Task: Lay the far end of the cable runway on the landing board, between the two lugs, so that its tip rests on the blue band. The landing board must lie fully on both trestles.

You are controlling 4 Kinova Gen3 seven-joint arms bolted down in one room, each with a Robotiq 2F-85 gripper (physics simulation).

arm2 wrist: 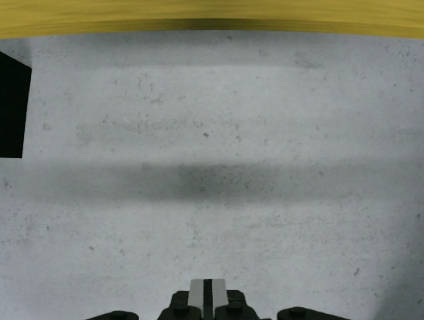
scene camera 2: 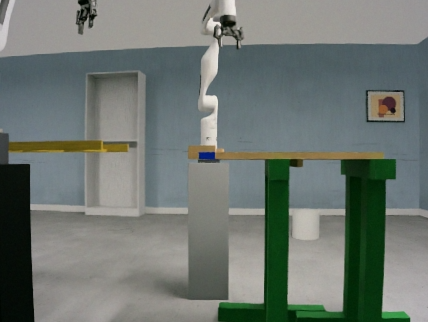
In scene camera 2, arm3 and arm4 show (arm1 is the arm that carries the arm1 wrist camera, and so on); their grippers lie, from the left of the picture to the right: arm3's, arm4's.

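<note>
The yellow cable runway (arm2 wrist: 210, 12) (scene camera 2: 55, 146) crosses the top of the arm2 wrist view; in scene camera 2 its tip hangs free, left of and apart from the landing board. The tan landing board (scene camera 2: 325, 155) lies level across two green trestles (scene camera 2: 276, 225) (scene camera 2: 372, 225) and sticks out left beyond them. The blue band (scene camera 2: 207, 155) is near its left end, beside a raised tan lug (scene camera 2: 194, 149); the second lug is not clear. Arm2's gripper (arm2 wrist: 208, 295) is shut, apart from the runway. Arm3's gripper (scene camera 2: 86, 29) and arm4's gripper (scene camera 2: 229, 44) are open, high up. Arm1's gripper does not show.
A grey pedestal (scene camera 2: 208, 230) stands under arm4's base, by the board's left end. A black pedestal (scene camera 2: 15, 240) stands at far left. A white shelf unit (scene camera 2: 141, 145), a white cylinder (scene camera 2: 305, 224) and a framed picture (scene camera 2: 385, 92) are at the back.
</note>
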